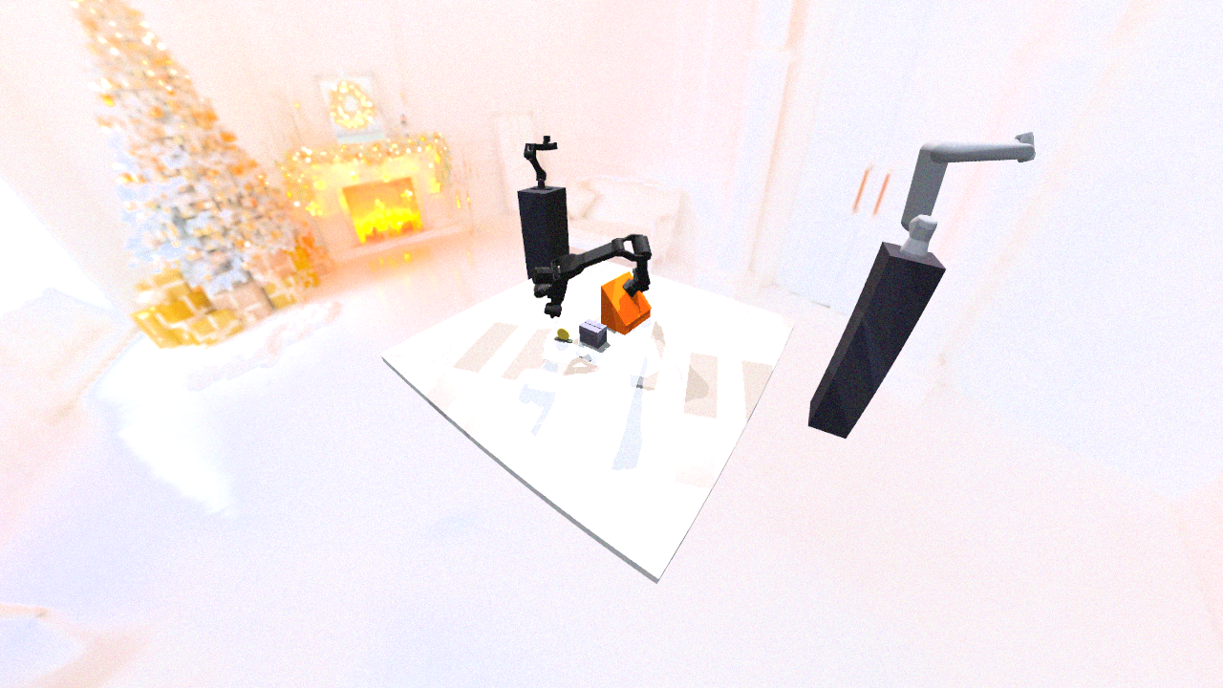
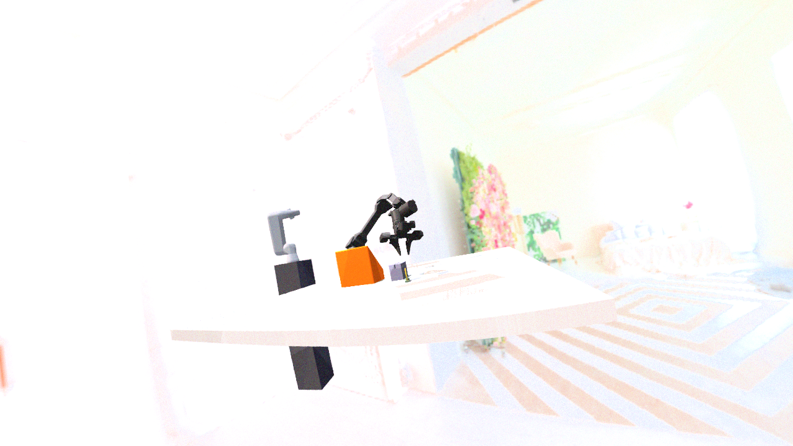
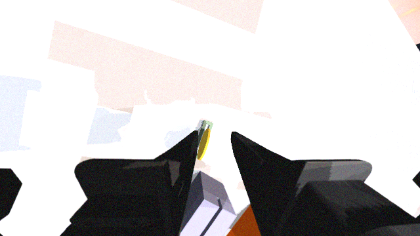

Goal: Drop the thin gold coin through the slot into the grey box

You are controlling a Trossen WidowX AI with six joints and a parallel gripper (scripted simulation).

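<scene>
My gripper tip is 9 cm above the gold coin, 3 cm to the right of it and 2 cm past it.
</scene>
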